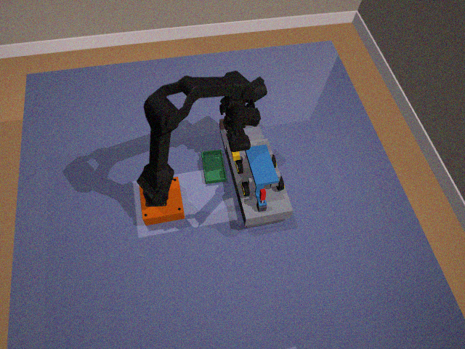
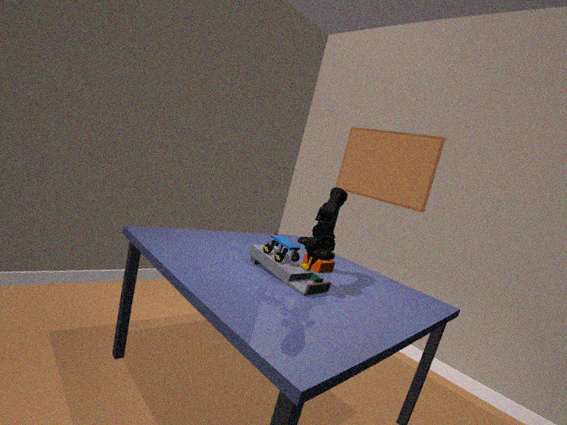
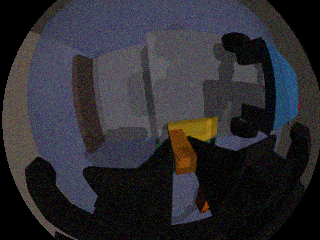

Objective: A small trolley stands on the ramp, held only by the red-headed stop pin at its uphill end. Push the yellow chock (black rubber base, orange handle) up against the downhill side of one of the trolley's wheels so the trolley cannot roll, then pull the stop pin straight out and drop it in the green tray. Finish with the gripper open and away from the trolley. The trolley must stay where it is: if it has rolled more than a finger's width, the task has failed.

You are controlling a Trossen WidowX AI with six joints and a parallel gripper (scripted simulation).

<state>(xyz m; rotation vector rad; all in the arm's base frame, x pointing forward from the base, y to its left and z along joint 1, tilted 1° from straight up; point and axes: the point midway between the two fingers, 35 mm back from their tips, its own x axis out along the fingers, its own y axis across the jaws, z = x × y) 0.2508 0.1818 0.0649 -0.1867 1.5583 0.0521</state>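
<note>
My gripper tip is 7 cm short of the red-headed stop pin, 23 cm to the left of it and 4 cm below it. Round my gripper tip: brown bar 3 cm ahead, 13 cm to the left, 6 cm below; green tray 7 cm behind, 5 cm to the right, 10 cm below; blue trolley 8 cm ahead, 13 cm to the right, 2 cm above.
</note>
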